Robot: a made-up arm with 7 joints. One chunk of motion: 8 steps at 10 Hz.
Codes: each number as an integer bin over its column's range. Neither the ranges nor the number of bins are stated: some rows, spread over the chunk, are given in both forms.
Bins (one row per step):
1: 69 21 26 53 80 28
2: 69 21 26 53 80 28
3: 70 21 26 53 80 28
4: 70 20 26 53 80 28
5: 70 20 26 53 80 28
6: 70 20 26 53 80 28
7: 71 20 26 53 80 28
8: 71 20 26 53 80 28
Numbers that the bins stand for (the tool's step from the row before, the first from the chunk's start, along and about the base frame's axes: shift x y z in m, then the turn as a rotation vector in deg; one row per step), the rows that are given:
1: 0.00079 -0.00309 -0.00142 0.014 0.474 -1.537
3: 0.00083 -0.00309 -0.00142 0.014 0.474 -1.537
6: 0.00083 -0.00318 -0.00142 0.014 0.474 -1.537
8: 0.00087 -0.00318 -0.00142 0.014 0.474 -1.537
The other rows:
2: 0.00079 -0.00309 -0.00142 0.014 0.474 -1.537
4: 0.00083 -0.00318 -0.00142 0.014 0.474 -1.537
5: 0.00083 -0.00318 -0.00142 0.014 0.474 -1.537
7: 0.00087 -0.00318 -0.00142 0.014 0.474 -1.537

